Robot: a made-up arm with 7 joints. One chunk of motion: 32 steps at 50 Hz.
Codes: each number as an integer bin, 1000 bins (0 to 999) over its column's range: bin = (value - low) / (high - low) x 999, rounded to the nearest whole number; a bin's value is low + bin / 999 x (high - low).
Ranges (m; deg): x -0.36..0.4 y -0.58..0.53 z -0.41..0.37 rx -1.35..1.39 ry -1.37..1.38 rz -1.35..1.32
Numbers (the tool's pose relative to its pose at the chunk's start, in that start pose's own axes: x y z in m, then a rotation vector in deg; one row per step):
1: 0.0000 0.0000 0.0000 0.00 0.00 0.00
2: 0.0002 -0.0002 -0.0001 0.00 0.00 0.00
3: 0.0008 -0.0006 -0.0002 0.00 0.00 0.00
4: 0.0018 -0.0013 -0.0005 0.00 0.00 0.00
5: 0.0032 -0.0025 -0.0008 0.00 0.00 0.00
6: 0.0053 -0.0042 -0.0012 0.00 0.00 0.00
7: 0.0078 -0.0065 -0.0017 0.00 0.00 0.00
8: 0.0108 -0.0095 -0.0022 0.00 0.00 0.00
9: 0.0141 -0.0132 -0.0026 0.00 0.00 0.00
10: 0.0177 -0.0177 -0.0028 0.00 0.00 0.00
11: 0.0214 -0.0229 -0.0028 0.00 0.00 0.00
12: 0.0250 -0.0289 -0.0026 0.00 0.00 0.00
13: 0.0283 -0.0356 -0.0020 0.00 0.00 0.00
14: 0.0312 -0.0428 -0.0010 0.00 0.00 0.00
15: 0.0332 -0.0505 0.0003 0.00 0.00 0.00
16: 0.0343 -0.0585 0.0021 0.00 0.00 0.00
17: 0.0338 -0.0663 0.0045 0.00 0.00 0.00
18: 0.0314 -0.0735 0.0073 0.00 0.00 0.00
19: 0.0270 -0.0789 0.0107 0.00 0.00 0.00
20: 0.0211 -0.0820 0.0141 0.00 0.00 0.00
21: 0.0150 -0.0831 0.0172 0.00 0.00 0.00
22: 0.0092 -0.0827 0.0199 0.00 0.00 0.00
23: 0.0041 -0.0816 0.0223 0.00 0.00 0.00
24: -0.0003 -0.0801 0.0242 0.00 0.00 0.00
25: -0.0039 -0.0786 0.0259 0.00 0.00 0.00
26: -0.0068 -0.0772 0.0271 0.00 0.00 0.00
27: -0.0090 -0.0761 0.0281 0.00 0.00 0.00
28: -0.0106 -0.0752 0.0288 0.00 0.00 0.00
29: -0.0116 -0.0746 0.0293 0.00 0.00 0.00
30: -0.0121 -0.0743 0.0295 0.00 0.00 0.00
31: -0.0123 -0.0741 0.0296 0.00 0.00 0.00
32: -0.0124 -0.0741 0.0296 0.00 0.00 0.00
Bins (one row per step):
1: 473 522 525 492 498 505
2: 473 522 525 492 498 505
3: 474 521 525 492 498 505
4: 476 521 524 492 498 505
5: 477 520 524 492 498 505
6: 480 518 524 492 498 505
7: 483 516 523 492 498 505
8: 487 513 522 492 498 505
9: 492 510 522 492 498 505
10: 496 506 522 492 498 505
11: 501 501 522 492 498 505
12: 506 496 522 492 498 505
13: 510 490 523 492 498 505
14: 514 483 524 492 498 505
15: 517 477 525 492 498 505
16: 518 469 528 492 498 505
17: 518 462 531 492 498 505
18: 514 456 534 492 498 505
19: 509 451 539 492 498 505
20: 501 448 543 492 498 505
21: 493 447 547 492 498 505
22: 485 448 551 492 498 505
23: 479 449 554 492 498 505
24: 473 450 556 492 498 505
25: 468 451 558 492 498 505
26: 464 453 560 492 498 505
27: 461 454 561 492 498 505
28: 459 454 562 492 498 505
29: 458 455 563 492 498 505
30: 457 455 563 492 498 505
31: 457 455 563 492 498 505
32: 457 455 563 492 498 505

